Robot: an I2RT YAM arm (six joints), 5 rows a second.
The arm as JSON. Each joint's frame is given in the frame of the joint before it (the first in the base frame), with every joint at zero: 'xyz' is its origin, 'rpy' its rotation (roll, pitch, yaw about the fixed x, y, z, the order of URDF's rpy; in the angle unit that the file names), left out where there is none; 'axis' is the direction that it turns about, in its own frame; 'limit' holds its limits. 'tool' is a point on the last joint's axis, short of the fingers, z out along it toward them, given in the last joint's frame.
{
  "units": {
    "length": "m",
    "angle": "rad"
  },
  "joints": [
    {
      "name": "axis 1",
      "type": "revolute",
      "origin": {
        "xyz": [
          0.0,
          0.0,
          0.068
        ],
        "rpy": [
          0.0,
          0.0,
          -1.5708
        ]
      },
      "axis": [
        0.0,
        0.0,
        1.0
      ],
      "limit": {
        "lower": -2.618,
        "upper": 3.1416
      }
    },
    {
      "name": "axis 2",
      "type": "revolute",
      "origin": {
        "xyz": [
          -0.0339,
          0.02,
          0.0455
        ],
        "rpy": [
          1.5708,
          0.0,
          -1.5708
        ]
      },
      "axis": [
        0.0,
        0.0,
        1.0
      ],
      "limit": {
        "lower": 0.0,
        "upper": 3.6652
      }
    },
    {
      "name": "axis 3",
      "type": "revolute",
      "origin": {
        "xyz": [
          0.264,
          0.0,
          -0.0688
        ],
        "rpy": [
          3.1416,
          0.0,
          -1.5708
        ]
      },
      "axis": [
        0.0,
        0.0,
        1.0
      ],
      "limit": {
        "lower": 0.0,
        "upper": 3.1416
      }
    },
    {
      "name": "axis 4",
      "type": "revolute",
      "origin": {
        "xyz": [
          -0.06,
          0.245,
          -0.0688
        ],
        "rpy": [
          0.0,
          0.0,
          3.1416
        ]
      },
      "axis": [
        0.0,
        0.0,
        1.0
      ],
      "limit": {
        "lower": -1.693,
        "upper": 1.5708
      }
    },
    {
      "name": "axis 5",
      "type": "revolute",
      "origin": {
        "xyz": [
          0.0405,
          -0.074,
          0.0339
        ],
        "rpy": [
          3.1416,
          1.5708,
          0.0
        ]
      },
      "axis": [
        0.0,
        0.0,
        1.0
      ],
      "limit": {
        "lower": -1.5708,
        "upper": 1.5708
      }
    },
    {
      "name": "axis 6",
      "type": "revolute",
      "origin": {
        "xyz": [
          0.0,
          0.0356,
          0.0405
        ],
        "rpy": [
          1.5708,
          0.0,
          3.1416
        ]
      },
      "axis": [
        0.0,
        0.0,
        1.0
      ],
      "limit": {
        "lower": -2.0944,
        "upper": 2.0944
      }
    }
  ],
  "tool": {
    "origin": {
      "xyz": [
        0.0,
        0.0,
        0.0
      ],
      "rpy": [
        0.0,
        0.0,
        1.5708
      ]
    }
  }
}
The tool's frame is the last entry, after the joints.
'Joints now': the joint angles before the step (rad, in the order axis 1, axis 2, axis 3, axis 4, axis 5, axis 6). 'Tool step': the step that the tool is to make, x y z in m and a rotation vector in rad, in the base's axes. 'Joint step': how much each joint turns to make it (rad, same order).
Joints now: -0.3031 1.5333 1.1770 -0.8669 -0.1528 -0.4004
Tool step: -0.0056 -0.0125 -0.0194 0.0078 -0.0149 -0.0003
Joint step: -0.0492 0.0043 -0.0751 0.0839 -0.0282 -0.0424
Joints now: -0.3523 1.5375 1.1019 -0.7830 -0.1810 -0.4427
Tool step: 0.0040 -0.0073 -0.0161 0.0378 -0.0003 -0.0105
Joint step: -0.0224 0.0428 -0.0223 0.0521 -0.0374 0.0008
